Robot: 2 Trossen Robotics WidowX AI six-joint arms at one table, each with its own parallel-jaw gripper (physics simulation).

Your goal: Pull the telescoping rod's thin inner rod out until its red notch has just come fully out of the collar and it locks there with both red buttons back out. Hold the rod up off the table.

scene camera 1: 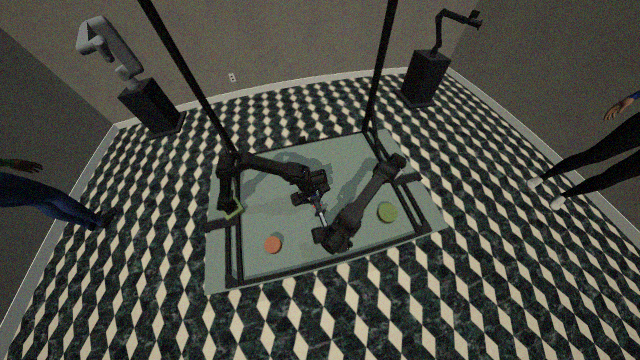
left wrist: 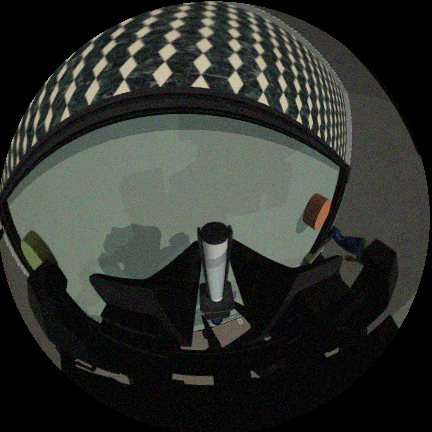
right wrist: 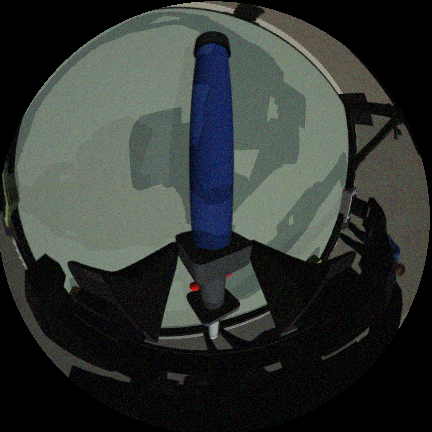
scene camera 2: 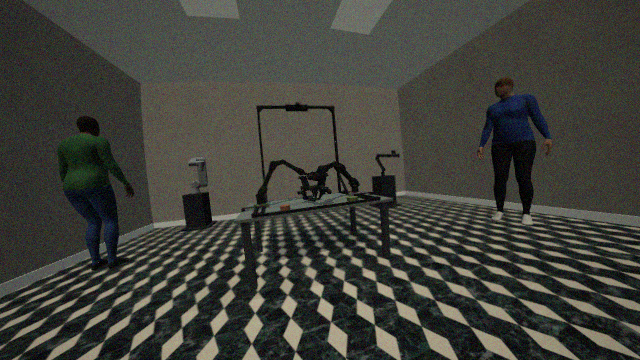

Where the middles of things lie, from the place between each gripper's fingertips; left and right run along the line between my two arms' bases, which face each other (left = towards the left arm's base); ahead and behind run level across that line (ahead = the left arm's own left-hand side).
Now: the thin pale inner rod (left wrist: 214,238) 180 mm behind my left hand, 10 mm to the right of it and 10 mm below it. Round my left hand: telescoping rod (right wrist: 209,251) 190 mm behind, 20 mm to the right, 10 mm below.
Now: the thin pale inner rod right at my right hand. From my right hand the other things lie so: telescoping rod 10 mm behind.
